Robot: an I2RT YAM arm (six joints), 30 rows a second.
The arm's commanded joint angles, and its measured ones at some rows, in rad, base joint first. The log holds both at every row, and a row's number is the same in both.
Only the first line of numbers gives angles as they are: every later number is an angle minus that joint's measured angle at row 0.
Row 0, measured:
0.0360 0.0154 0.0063 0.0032 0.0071 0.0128
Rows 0 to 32, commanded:
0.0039 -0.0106 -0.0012 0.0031 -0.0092 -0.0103
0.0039 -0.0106 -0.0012 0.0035 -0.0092 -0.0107
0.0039 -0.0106 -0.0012 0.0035 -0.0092 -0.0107
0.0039 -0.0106 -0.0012 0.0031 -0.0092 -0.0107
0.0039 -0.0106 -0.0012 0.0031 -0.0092 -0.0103
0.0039 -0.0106 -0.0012 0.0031 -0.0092 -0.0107
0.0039 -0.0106 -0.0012 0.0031 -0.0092 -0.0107
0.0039 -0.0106 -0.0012 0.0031 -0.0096 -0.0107
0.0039 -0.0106 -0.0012 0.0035 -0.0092 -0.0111
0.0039 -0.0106 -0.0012 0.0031 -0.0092 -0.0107
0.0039 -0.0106 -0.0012 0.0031 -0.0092 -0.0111
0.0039 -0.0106 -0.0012 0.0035 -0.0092 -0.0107
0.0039 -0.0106 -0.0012 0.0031 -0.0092 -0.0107
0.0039 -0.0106 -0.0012 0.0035 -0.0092 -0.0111
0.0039 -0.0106 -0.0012 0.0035 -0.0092 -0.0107
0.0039 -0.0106 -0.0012 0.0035 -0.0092 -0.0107
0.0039 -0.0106 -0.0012 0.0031 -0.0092 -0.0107
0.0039 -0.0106 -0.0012 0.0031 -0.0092 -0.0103
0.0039 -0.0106 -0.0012 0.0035 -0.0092 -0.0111
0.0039 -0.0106 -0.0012 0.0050 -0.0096 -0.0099
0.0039 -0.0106 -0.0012 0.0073 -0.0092 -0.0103
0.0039 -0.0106 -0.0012 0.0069 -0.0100 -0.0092
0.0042 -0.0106 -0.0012 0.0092 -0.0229 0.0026
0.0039 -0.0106 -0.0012 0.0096 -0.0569 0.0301
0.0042 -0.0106 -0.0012 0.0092 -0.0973 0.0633
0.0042 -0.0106 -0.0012 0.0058 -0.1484 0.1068
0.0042 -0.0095 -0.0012 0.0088 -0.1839 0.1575
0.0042 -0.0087 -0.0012 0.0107 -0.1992 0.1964
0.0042 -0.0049 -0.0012 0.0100 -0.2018 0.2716
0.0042 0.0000 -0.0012 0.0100 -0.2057 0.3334
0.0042 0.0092 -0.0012 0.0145 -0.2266 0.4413
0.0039 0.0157 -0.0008 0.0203 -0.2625 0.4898
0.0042 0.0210 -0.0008 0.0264 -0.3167 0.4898
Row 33, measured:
0.0000 0.0023 0.0000 0.0069 -0.1618 0.2575
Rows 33 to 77, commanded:
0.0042 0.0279 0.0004 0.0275 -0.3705 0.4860
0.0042 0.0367 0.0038 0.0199 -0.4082 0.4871
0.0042 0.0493 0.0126 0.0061 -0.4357 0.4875
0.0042 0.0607 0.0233 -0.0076 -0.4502 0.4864
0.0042 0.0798 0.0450 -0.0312 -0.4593 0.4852
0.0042 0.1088 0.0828 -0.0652 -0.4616 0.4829
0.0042 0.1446 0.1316 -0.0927 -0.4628 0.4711
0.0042 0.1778 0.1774 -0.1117 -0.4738 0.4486
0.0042 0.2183 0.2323 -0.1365 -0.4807 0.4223
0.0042 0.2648 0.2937 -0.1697 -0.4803 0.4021
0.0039 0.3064 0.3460 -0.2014 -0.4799 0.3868
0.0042 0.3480 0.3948 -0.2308 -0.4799 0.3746
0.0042 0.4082 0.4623 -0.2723 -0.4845 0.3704
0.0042 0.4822 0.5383 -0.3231 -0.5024 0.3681
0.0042 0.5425 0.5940 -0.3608 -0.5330 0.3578
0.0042 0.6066 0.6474 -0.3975 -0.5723 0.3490
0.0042 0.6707 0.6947 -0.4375 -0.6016 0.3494
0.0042 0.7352 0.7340 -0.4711 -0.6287 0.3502
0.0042 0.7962 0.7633 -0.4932 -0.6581 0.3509
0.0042 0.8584 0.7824 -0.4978 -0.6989 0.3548
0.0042 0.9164 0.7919 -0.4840 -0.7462 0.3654
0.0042 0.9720 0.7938 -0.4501 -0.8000 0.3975
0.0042 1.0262 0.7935 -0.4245 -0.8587 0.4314
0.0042 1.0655 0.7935 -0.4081 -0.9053 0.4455
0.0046 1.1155 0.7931 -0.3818 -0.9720 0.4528
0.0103 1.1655 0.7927 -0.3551 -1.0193 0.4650
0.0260 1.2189 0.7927 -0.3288 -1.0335 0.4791
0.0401 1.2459 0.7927 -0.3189 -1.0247 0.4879
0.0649 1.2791 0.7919 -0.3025 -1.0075 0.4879
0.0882 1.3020 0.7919 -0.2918 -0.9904 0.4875
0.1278 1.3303 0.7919 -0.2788 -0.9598 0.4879
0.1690 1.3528 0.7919 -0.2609 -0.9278 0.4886
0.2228 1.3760 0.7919 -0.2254 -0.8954 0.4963
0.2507 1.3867 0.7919 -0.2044 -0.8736 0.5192
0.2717 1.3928 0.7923 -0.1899 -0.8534 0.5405
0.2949 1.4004 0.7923 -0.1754 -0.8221 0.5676
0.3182 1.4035 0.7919 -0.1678 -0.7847 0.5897
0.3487 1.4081 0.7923 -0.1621 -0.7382 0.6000
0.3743 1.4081 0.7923 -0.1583 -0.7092 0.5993
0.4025 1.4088 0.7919 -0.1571 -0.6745 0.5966
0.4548 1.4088 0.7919 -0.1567 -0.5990 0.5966
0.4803 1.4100 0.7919 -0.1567 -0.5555 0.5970
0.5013 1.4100 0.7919 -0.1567 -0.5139 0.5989
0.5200 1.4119 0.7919 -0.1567 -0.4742 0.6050
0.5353 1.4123 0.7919 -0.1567 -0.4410 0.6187
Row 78, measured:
0.4700 1.4004 0.7820 -0.1617 -0.6466 0.5806
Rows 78 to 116, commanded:
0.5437 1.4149 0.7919 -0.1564 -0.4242 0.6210
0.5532 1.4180 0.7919 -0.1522 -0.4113 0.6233
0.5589 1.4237 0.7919 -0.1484 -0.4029 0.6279
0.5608 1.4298 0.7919 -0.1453 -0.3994 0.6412
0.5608 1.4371 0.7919 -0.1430 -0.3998 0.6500
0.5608 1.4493 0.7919 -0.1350 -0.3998 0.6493
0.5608 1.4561 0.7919 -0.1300 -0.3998 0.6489
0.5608 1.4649 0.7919 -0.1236 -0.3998 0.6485
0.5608 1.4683 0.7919 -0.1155 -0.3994 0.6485
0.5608 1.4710 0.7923 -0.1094 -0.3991 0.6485
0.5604 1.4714 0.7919 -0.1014 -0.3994 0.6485
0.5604 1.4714 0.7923 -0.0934 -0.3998 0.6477
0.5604 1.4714 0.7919 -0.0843 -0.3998 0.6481
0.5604 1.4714 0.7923 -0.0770 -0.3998 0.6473
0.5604 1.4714 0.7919 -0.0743 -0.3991 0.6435
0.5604 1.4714 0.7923 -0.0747 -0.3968 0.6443
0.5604 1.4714 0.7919 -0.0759 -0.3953 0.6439
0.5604 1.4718 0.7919 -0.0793 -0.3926 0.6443
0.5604 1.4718 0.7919 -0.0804 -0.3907 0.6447
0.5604 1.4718 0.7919 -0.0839 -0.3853 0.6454
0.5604 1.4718 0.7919 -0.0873 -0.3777 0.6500
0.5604 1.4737 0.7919 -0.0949 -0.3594 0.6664
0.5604 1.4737 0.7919 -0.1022 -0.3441 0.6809
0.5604 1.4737 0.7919 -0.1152 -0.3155 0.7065
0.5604 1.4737 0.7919 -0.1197 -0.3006 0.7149
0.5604 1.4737 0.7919 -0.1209 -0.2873 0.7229
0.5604 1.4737 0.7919 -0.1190 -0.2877 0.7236
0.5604 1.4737 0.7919 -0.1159 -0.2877 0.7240
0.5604 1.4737 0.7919 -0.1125 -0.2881 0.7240
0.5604 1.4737 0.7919 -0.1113 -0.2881 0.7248
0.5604 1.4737 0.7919 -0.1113 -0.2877 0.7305
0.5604 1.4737 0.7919 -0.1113 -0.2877 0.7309
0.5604 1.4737 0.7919 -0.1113 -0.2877 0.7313
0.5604 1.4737 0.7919 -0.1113 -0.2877 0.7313
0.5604 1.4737 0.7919 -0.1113 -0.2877 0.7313
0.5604 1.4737 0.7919 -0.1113 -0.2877 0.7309
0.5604 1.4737 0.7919 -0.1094 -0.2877 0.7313
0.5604 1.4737 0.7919 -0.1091 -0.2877 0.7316
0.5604 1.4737 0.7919 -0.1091 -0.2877 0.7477
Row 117, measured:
0.5570 1.4603 0.7820 -0.1163 -0.3090 0.7255
